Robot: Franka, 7 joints.
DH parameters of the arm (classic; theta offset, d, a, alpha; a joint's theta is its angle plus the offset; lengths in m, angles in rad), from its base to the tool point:
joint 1: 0 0.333 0 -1.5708
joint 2: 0 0 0 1.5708
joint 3: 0 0.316 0.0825 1.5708
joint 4: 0 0 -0.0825 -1.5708
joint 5: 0 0.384 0 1.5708
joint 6: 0 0 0.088 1.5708
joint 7: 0 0.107 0 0
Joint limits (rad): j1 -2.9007..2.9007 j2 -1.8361..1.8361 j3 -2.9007..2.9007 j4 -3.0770..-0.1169 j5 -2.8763..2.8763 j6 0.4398..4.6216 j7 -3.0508..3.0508
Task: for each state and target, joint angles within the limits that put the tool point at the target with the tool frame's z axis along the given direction. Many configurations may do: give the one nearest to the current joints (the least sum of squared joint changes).
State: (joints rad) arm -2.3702 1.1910 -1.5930 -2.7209 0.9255 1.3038 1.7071
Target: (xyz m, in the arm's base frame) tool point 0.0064 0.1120 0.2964 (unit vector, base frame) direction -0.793 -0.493 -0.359
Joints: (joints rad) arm -2.8918 1.2484 -2.1454 -3.0770 0.6120 0.6983 1.7071
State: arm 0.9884 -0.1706 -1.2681 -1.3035 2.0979 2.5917 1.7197
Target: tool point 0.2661 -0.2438 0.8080 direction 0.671 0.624 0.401
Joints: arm 0.3256 -0.9265 -0.6384 -2.0445 1.3461 2.1928 1.7197
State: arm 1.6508 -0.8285 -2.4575 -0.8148 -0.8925 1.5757 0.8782
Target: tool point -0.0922 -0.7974 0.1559 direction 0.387 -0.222 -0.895
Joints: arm 1.0356 -1.4043 -2.2679 -0.8595 -0.5019 2.1980 0.8782
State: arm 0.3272 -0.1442 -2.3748 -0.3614 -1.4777 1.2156 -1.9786
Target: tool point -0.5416 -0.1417 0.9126 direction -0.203 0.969 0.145
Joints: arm 0.3191 -0.5094 -2.7774 -0.5101 -2.0783 1.3854 -1.9786
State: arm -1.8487 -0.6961 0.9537 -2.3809 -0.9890 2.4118 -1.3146
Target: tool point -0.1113 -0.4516 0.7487 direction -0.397 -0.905 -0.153
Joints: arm -2.0229 -0.4043 0.0846 -2.0819 -0.6227 3.0840 -1.3146
